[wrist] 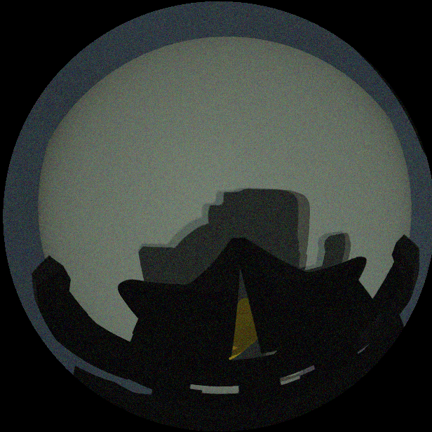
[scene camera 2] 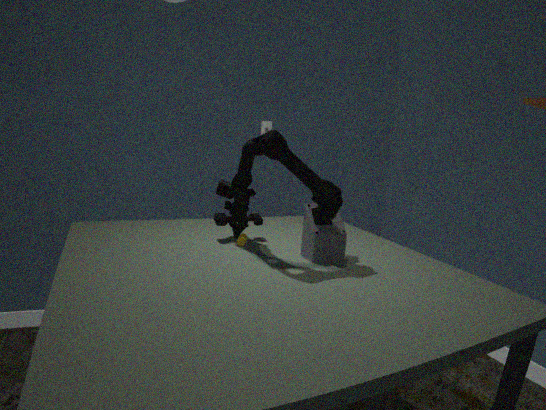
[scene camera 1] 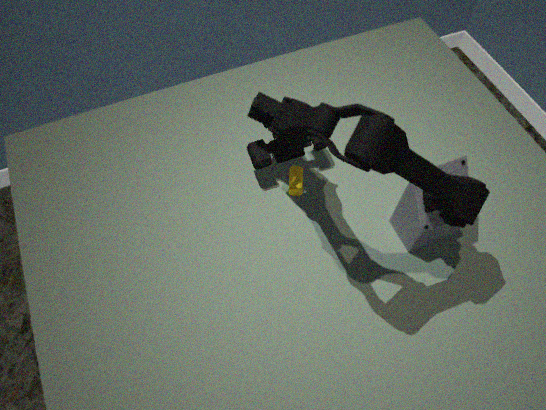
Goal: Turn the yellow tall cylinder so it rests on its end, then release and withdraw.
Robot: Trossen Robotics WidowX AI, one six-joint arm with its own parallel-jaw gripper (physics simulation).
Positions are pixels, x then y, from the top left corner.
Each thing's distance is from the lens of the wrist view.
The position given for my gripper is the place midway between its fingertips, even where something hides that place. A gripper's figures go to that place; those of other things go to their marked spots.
my gripper (wrist: 237, 243): 10 cm
yellow tall cylinder (wrist: 244, 333): 11 cm
